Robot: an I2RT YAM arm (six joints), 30 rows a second.
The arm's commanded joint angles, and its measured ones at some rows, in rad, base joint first. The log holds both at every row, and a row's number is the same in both.
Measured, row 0:
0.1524, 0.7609, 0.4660, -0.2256, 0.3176, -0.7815
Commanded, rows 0 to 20:
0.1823, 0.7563, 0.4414, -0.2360, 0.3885, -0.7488
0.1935, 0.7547, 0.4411, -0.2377, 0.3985, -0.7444
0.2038, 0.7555, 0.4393, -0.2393, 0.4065, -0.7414
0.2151, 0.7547, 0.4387, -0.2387, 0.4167, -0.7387
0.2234, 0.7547, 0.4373, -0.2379, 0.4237, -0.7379
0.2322, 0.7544, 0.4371, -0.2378, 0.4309, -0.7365
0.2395, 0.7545, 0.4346, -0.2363, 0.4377, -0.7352
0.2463, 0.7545, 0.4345, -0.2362, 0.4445, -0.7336
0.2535, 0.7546, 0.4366, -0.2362, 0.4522, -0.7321
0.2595, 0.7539, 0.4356, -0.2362, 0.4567, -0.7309
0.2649, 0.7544, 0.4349, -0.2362, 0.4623, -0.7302
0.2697, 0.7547, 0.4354, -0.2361, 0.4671, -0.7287
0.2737, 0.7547, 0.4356, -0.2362, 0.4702, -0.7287
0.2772, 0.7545, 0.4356, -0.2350, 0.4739, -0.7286
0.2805, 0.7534, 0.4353, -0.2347, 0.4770, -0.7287
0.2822, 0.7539, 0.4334, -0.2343, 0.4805, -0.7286
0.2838, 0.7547, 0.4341, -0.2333, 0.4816, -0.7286
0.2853, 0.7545, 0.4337, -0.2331, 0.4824, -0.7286
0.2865, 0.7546, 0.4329, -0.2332, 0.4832, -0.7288
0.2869, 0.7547, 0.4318, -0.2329, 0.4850, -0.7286
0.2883, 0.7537, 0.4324, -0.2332, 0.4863, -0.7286
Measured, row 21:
0.2806, 0.7609, 0.4458, -0.2298, 0.4545, -0.7483
